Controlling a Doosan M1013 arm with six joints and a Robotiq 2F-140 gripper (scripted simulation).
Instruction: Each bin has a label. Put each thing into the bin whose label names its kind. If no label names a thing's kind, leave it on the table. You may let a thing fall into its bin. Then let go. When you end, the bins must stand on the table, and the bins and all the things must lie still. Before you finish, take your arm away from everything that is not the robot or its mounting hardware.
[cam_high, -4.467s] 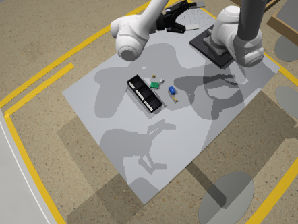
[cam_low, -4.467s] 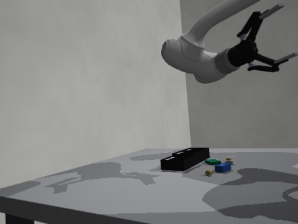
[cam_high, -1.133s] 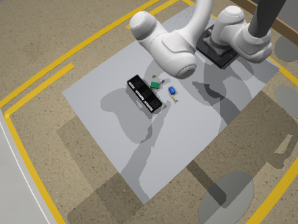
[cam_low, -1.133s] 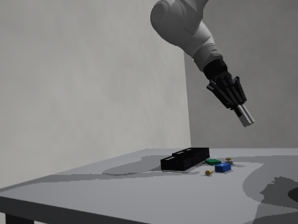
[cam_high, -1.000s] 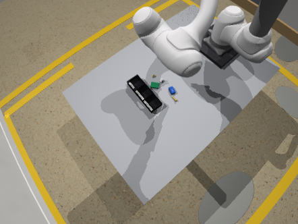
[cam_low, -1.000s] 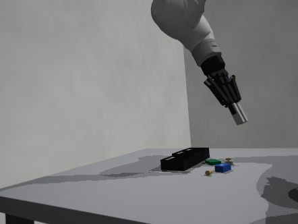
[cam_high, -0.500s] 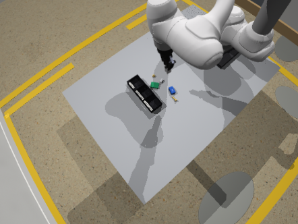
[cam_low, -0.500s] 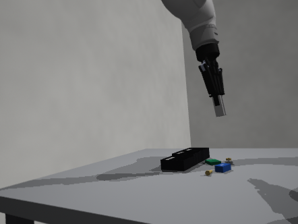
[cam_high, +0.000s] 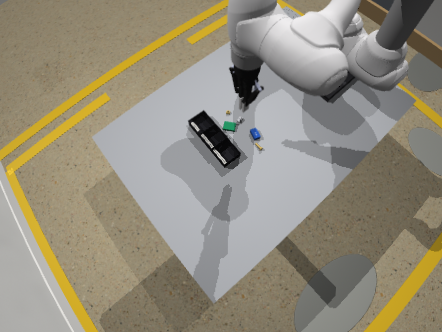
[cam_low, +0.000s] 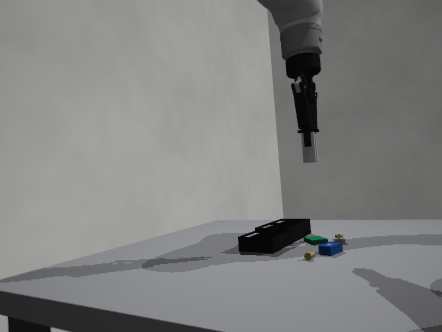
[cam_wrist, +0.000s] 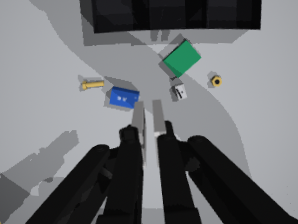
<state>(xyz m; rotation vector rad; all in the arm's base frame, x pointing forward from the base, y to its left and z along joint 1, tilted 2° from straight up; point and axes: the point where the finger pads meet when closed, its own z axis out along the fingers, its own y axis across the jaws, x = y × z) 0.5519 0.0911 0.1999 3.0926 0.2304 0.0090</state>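
The black bin tray lies 200 mm below my hand, 120 mm ahead of it and 40 mm to the right of it. From my hand the other things lie so: small white piece (210 mm below, 60 mm to the right, 30 mm behind); flat green board (210 mm below, 50 mm to the right, 30 mm ahead); blue battery (210 mm below, 40 mm behind, 30 mm to the left).
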